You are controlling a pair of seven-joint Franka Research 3 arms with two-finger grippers.
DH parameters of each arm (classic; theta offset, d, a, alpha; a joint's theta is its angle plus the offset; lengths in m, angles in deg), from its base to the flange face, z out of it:
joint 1: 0 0.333 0 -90
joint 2: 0 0 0 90
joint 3: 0 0.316 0.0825 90
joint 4: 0 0 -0.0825 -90
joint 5: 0 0.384 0 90
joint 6: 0 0 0.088 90
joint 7: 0 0.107 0 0
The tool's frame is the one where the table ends.
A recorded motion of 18 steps. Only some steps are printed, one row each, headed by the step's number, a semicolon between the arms.
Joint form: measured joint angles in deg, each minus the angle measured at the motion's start. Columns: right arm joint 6, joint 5, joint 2, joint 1, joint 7, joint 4, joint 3; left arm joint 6, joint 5, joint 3, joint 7, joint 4, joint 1, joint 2.
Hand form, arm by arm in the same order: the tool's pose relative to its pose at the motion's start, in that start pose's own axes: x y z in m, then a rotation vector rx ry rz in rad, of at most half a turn. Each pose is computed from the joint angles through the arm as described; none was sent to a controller.
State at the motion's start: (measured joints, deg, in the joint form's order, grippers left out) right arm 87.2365 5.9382 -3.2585 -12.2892 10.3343 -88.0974 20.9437; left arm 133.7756 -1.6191 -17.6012 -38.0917 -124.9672 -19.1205 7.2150
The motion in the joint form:
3: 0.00 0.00 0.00 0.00 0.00 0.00 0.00; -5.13 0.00 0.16 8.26 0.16 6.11 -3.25
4: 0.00 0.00 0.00 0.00 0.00 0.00 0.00; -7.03 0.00 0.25 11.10 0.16 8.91 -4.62
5: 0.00 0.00 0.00 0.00 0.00 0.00 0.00; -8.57 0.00 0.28 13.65 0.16 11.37 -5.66
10: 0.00 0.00 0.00 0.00 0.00 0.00 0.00; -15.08 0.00 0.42 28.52 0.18 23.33 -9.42
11: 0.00 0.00 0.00 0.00 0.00 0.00 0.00; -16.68 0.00 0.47 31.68 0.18 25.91 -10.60
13: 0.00 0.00 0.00 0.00 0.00 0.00 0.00; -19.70 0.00 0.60 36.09 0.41 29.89 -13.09
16: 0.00 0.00 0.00 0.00 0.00 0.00 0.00; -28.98 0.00 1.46 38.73 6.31 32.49 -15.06
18: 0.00 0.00 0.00 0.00 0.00 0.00 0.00; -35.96 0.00 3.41 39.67 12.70 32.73 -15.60
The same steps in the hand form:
3: 0.0000 0.0000 0.0000 0.0000 0.0000 0.0000; 0.0269 -0.0516 -0.0266 0.0299 -0.0122 0.0380
4: 0.0000 0.0000 0.0000 0.0000 0.0000 0.0000; 0.0372 -0.0761 -0.0378 0.0397 -0.0162 0.0380
5: 0.0000 0.0000 0.0000 0.0000 0.0000 0.0000; 0.0451 -0.0974 -0.0463 0.0473 -0.0214 0.0396
10: 0.0000 0.0000 0.0000 0.0000 0.0000 0.0000; 0.0707 -0.2032 -0.0774 0.0695 -0.0629 0.0879
11: 0.0000 0.0000 0.0000 0.0000 0.0000 0.0000; 0.0721 -0.2262 -0.0869 0.0730 -0.0704 0.0969
13: 0.0000 0.0000 0.0000 0.0000 0.0000 0.0000; 0.0703 -0.2612 -0.1081 0.0796 -0.0766 0.1015
16: 0.0000 0.0000 0.0000 0.0000 0.0000 0.0000; 0.0717 -0.2854 -0.1615 0.0825 -0.1020 0.0884
18: 0.0000 0.0000 0.0000 0.0000 0.0000 0.0000; 0.0741 -0.2995 -0.2106 0.0763 -0.1018 0.0700

